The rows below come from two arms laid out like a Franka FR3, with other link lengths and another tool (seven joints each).
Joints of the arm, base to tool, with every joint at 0 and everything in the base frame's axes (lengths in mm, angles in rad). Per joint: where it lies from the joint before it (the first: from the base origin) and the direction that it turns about. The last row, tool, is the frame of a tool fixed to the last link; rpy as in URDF.
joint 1: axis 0 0 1 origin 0.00 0.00 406.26
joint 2: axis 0 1 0 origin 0.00 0.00 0.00
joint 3: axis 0 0 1 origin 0.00 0.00 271.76
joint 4: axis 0 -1 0 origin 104.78 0.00 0.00
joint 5: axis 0 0 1 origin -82.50 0.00 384.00
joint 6: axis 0 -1 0 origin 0.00 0.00 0.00
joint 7: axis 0 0 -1 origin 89.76 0.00 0.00
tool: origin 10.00 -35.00 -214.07 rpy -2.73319 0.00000 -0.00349
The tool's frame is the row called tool.
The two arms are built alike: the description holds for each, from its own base.
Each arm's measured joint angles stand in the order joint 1, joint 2, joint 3, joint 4, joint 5, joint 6, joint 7.
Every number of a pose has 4 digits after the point. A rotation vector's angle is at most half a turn.
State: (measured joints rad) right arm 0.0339 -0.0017 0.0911 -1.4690 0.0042 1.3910 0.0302; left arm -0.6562 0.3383 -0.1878 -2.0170 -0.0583 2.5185 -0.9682
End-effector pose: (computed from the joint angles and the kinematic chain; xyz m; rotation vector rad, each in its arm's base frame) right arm 0.5598 0.0358 0.5788 -2.7309 -0.1039 0.1304; left arm 0.4380 -0.5181 0.2293 -2.9156 -0.2669 0.0163
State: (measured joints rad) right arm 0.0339 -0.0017 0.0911 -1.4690 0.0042 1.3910 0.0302; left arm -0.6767 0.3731 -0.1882 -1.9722 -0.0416 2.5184 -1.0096
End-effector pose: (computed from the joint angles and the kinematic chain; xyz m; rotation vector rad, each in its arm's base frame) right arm 0.5598 0.0358 0.5788 -2.7309 -0.1039 0.1304; left arm 0.4366 -0.5347 0.2278 -2.9209 -0.2840 0.0134
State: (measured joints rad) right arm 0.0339 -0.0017 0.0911 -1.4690 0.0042 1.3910 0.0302; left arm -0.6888 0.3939 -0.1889 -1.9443 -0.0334 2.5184 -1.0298
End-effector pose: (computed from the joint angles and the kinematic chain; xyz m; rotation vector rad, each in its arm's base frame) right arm 0.5598 0.0358 0.5788 -2.7309 -0.1039 0.1304; left arm 0.4355 -0.5451 0.2274 -2.9262 -0.2897 0.0109
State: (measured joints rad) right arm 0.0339 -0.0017 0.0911 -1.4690 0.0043 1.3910 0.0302; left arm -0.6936 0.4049 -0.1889 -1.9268 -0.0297 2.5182 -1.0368
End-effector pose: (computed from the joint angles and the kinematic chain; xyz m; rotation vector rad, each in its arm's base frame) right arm 0.5598 0.0358 0.5788 -2.7308 -0.1039 0.1304; left arm 0.4365 -0.5506 0.2285 -2.9312 -0.2918 0.0067
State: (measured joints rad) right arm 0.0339 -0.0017 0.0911 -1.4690 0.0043 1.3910 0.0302; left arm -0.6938 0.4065 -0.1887 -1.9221 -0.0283 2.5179 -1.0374
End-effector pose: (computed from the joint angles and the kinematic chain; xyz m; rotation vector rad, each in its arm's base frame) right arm 0.5598 0.0358 0.5788 -2.7308 -0.1039 0.1304; left arm 0.4376 -0.5516 0.2297 -2.9331 -0.2922 0.0035
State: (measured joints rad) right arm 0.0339 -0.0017 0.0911 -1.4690 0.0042 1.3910 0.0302; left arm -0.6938 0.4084 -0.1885 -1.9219 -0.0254 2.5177 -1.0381
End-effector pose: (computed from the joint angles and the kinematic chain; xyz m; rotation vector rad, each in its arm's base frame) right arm 0.5598 0.0358 0.5788 -2.7309 -0.1039 0.1304; left arm 0.4375 -0.5512 0.2284 -2.9308 -0.2903 0.0027
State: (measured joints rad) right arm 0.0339 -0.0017 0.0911 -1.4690 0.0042 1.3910 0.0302; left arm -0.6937 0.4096 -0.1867 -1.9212 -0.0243 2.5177 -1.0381
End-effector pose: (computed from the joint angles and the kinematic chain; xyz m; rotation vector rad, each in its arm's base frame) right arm 0.5598 0.0358 0.5788 -2.7309 -0.1039 0.1304; left arm 0.4386 -0.5504 0.2278 -2.9295 -0.2919 0.0017
